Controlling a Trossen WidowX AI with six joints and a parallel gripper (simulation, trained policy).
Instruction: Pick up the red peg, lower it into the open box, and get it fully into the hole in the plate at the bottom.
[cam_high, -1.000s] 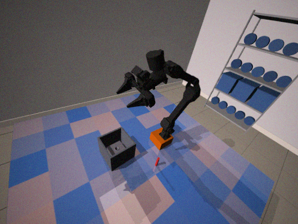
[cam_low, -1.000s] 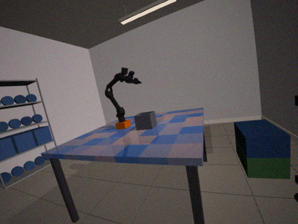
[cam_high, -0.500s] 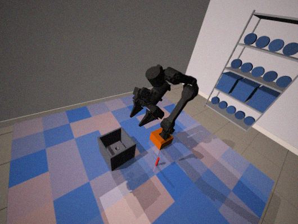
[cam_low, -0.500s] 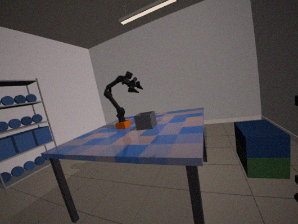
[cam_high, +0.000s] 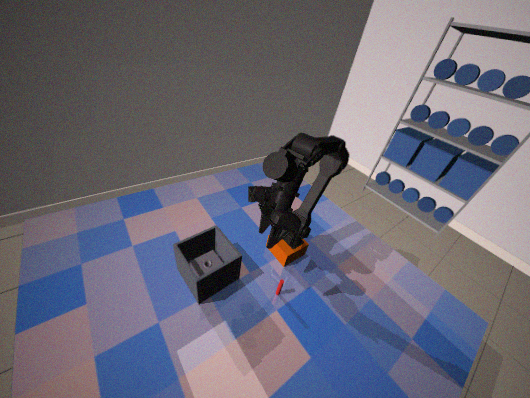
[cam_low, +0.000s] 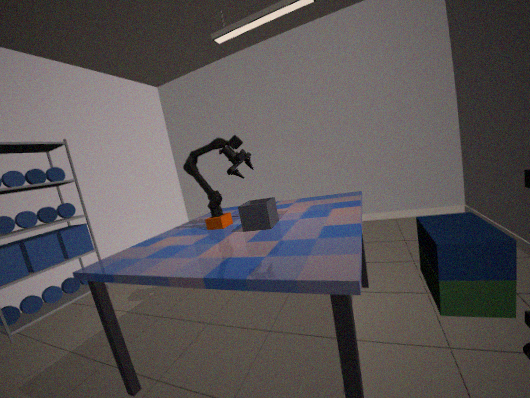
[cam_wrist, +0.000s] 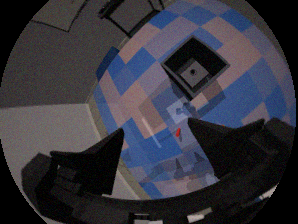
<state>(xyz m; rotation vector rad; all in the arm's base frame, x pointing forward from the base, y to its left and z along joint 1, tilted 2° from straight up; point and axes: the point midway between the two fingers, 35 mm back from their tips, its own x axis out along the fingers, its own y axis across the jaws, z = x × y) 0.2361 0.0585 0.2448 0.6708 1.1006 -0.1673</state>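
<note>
Right now my gripper tip is 25 cm above the red peg, 8 cm past it and 5 cm to the right of it.
</note>
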